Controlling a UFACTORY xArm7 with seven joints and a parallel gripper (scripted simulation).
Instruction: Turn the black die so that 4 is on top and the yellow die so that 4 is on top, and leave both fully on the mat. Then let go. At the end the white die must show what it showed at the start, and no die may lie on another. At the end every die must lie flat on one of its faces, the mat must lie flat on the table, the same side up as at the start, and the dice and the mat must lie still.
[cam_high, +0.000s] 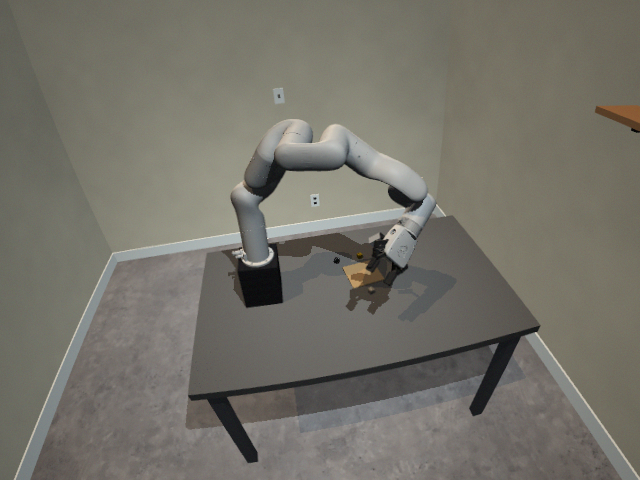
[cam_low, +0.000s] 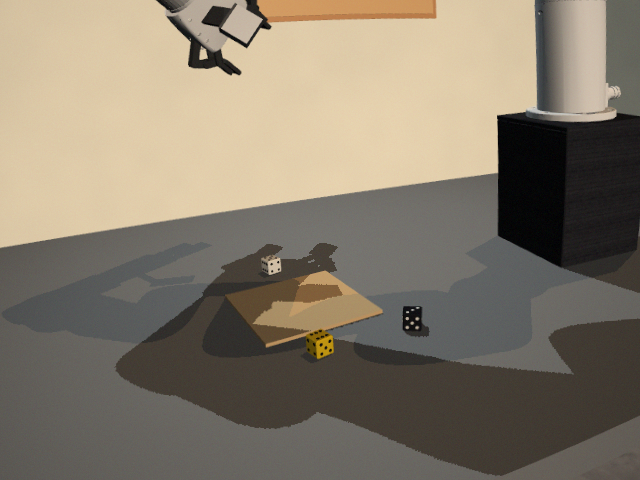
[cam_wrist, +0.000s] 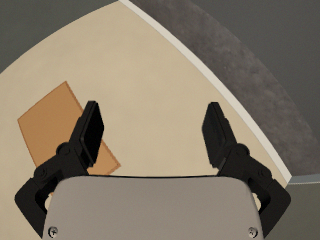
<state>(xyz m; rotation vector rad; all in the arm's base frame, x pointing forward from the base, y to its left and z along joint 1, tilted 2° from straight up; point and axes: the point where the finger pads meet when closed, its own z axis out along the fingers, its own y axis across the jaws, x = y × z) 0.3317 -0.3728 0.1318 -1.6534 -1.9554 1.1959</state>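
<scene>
My gripper is now 300 mm above the white die, 230 mm to the right of it and 70 mm short of it. Round my hand: tan mat (340 mm to the left, 300 mm below, 80 mm ahead); yellow die (450 mm to the left, 300 mm below, 100 mm ahead); black die (460 mm to the left, 300 mm below).
</scene>
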